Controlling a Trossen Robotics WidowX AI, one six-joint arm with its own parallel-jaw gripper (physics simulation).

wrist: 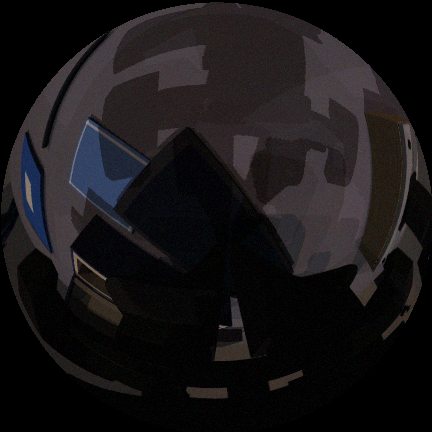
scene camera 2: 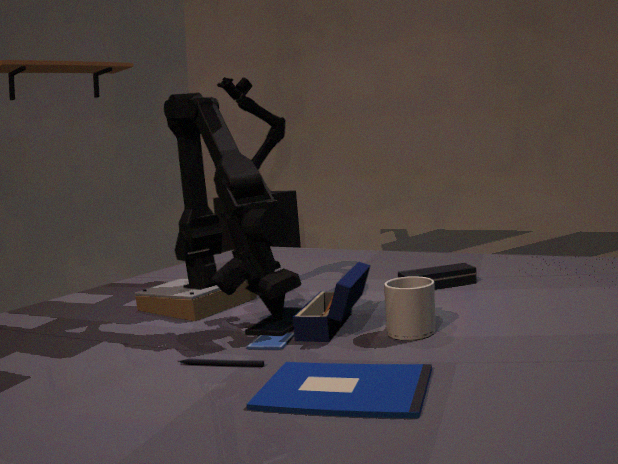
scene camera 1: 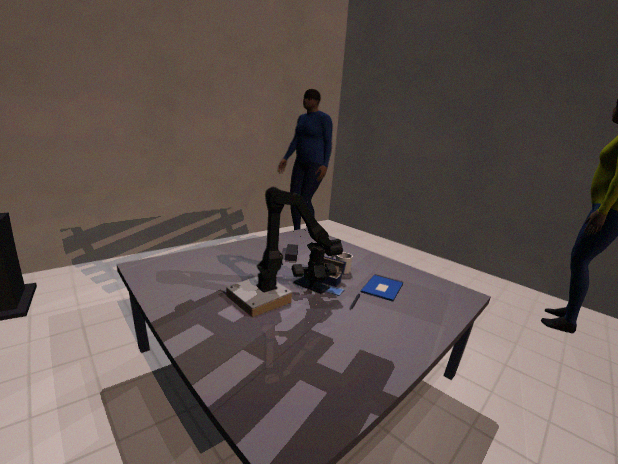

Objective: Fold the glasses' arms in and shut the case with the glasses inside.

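Pixels of known places: gripper, between the fingertips: point(wrist: 226, 245) point(scene camera 2: 278, 318) point(scene camera 1: 311, 284); arm's base, origin of its link: point(scene camera 2: 203, 285) point(scene camera 1: 266, 286).
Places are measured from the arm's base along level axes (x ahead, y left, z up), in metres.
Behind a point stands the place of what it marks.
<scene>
The dark blue glasses case point(scene camera 2: 313, 323) {y -0.045, x 0.349, z -0.016 m} point(scene camera 1: 333, 272) point(wrist: 87, 268) {y -0.027, x 0.357, z -0.018 m} stands open on the table, its lid point(scene camera 2: 349, 286) {y -0.014, x 0.403, z 0.043 m} tipped up and back. My gripper point(scene camera 2: 276, 312) {y -0.003, x 0.223, z -0.039 m} point(scene camera 1: 316, 275) {y -0.003, x 0.223, z -0.039 m} points straight down just left of the case, with its tips on or just above a flat black slab point(scene camera 2: 263, 329) {y -0.059, x 0.243, z -0.040 m} point(wrist: 177, 201) {y -0.044, x 0.239, z -0.039 m}. The fingers are together, with nothing visible between them. In the wrist view they are too dark to separate.
A light blue card point(scene camera 2: 270, 342) {y -0.093, x 0.295, z -0.044 m} point(wrist: 104, 169) {y -0.085, x 0.280, z -0.045 m} lies by the slab. A black pen point(scene camera 2: 222, 363) {y -0.205, x 0.309, z -0.042 m}, a blue notebook point(scene camera 2: 353, 391) {y -0.182, x 0.538, z -0.040 m} point(scene camera 1: 382, 287) {y -0.180, x 0.499, z -0.040 m}, a white mug point(scene camera 2: 409, 307) {y 0.026, x 0.487, z 0.008 m} and a black box point(scene camera 2: 441, 274) {y 0.329, x 0.370, z -0.017 m} lie around. The arm base point(scene camera 2: 178, 299) {y -0.086, x 0.028, z -0.008 m} is left. A person point(scene camera 1: 312, 152) stands behind the table.
</scene>
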